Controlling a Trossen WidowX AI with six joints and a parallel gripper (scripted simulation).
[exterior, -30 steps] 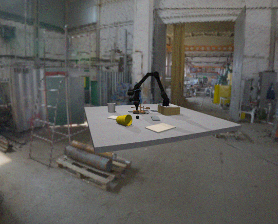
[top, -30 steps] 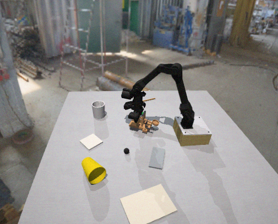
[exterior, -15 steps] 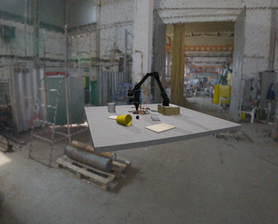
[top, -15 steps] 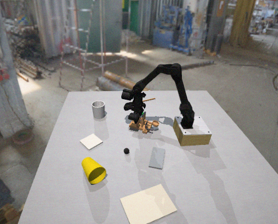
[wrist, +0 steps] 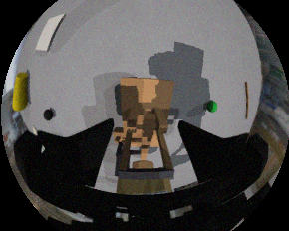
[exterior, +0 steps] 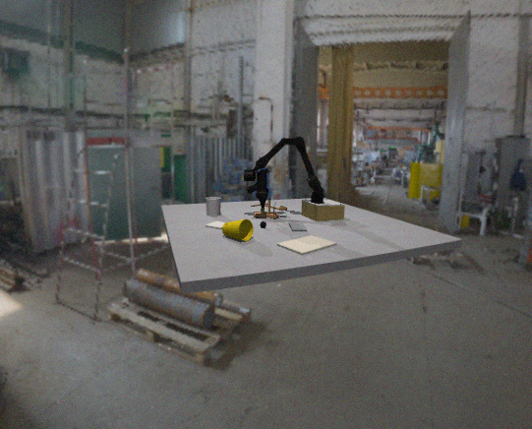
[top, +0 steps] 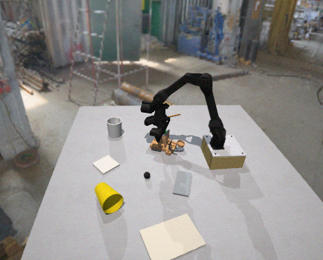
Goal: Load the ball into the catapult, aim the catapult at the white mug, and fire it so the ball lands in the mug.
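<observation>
The black ball lies 250 mm to the left of my gripper tip, 90 mm ahead of it and 40 mm below it. Round my gripper tip: green dot (130 mm to the right, 50 mm behind, 40 mm below); then wooden catapult (50 mm behind, 40 mm to the left); then white mug (270 mm ahead, 130 mm to the right, 30 mm below).
</observation>
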